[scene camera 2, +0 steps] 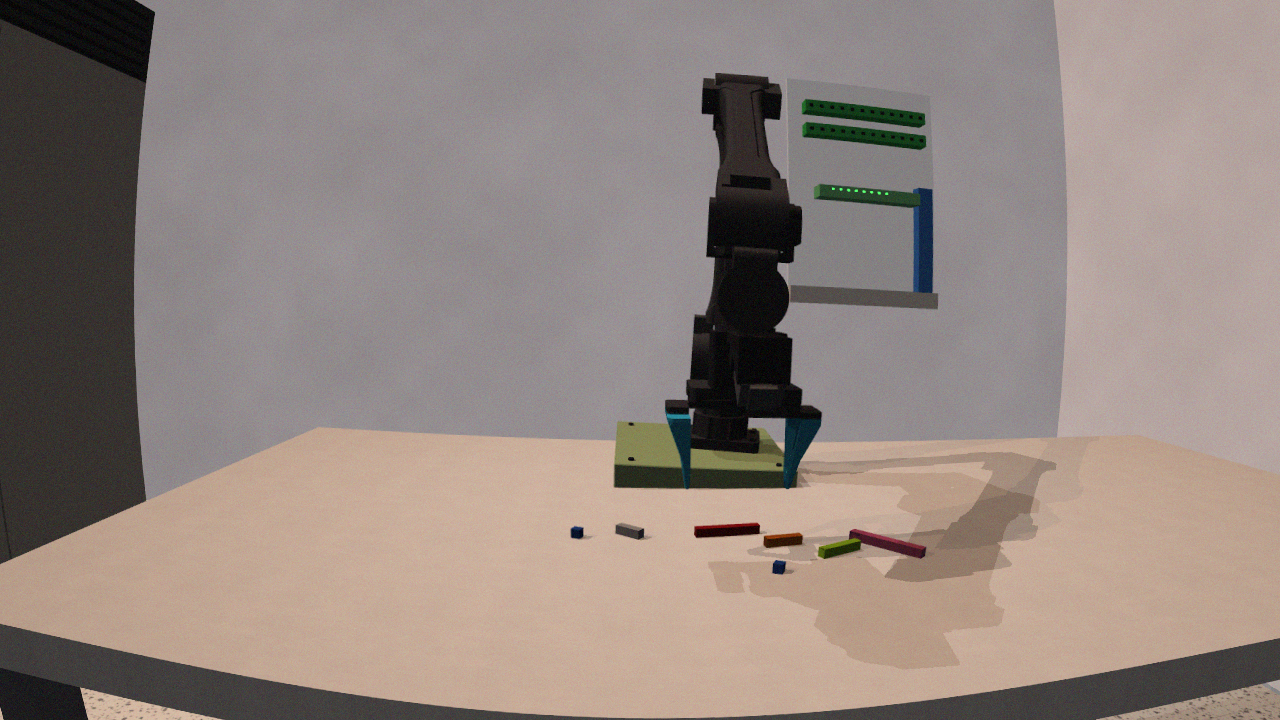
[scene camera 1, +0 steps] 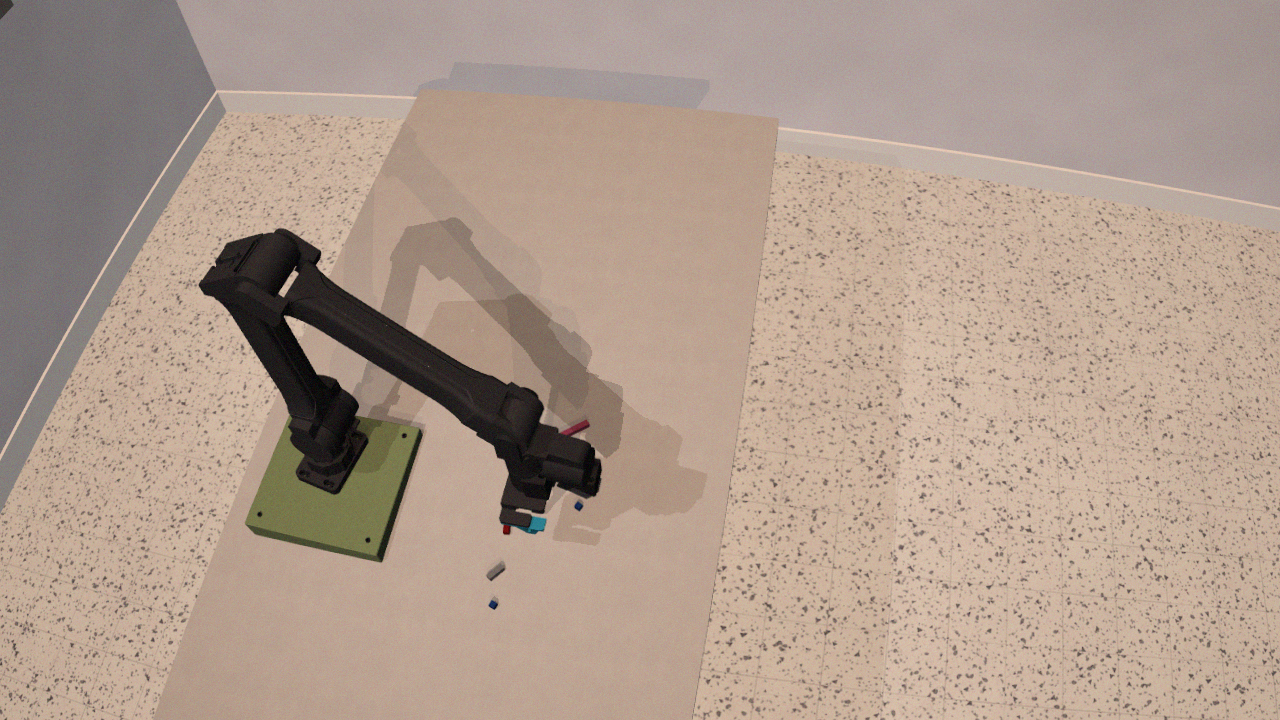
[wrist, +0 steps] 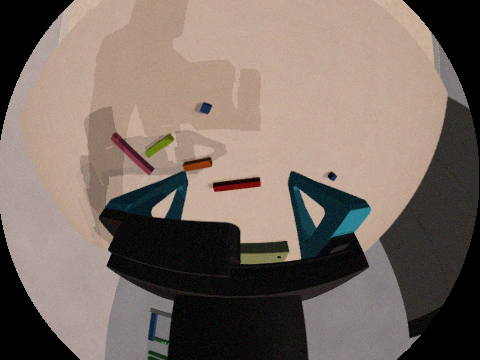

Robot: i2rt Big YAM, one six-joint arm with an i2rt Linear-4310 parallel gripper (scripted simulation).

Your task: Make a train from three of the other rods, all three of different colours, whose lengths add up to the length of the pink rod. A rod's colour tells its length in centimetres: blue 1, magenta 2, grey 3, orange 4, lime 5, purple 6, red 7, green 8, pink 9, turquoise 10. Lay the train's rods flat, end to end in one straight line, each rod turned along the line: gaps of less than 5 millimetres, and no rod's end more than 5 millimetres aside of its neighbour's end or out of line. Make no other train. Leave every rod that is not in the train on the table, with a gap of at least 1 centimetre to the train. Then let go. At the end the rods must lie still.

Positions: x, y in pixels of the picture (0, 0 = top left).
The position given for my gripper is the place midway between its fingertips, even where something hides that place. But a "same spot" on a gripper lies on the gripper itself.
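I can see my gripper in the wrist view (238, 176), and it appears in scene camera 1 and scene camera 2 too. On my gripper, (scene camera 1: 530, 524) and (scene camera 2: 674, 414) are the same spot.
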